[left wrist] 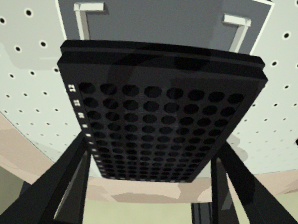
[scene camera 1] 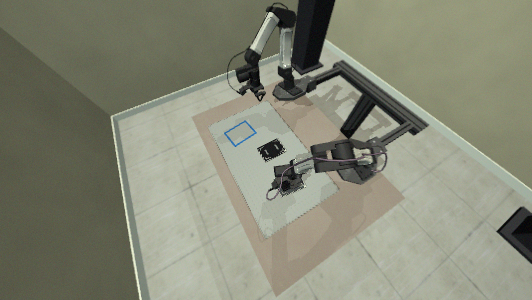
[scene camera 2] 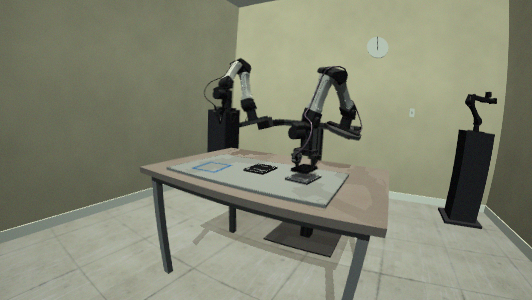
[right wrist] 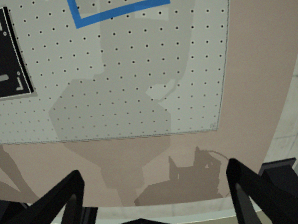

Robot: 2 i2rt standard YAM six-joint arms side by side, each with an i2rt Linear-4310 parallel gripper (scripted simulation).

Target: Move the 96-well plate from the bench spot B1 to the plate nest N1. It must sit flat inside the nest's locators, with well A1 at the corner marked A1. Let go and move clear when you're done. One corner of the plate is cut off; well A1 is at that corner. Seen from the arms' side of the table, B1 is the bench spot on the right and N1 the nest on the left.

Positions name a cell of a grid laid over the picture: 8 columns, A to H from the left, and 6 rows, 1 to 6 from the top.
Note:
In view: my left gripper (left wrist: E4), my right gripper (right wrist: E5) and a black 96-well plate (left wrist: E4).
The right wrist view does not show the black 96-well plate: it is out of frame.

